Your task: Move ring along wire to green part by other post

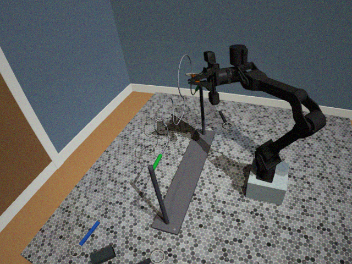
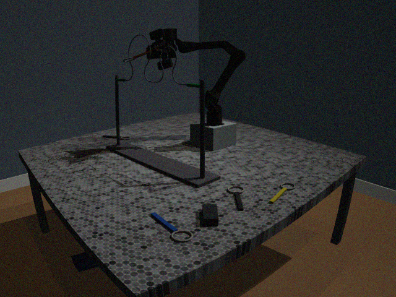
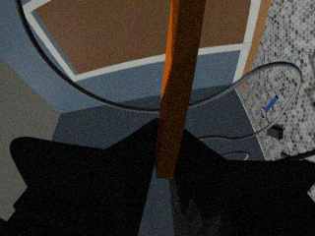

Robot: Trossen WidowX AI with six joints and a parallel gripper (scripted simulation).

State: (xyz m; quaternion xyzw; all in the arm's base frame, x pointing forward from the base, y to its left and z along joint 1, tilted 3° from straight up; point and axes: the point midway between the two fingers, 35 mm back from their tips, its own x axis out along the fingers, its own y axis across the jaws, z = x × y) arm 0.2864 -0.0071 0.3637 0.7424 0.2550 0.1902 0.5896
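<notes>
My gripper tip is now 10 cm to the left of the orange-handled ring, 3 cm short of it and 3 cm above it. Round my gripper tip: yellow-handled ring 56 cm to the left, 46 cm below, 17 cm behind; then blue-handled ring 54 cm to the left, 46 cm below, 25 cm ahead; then dark block 54 cm to the left, 45 cm below, 13 cm ahead.
</notes>
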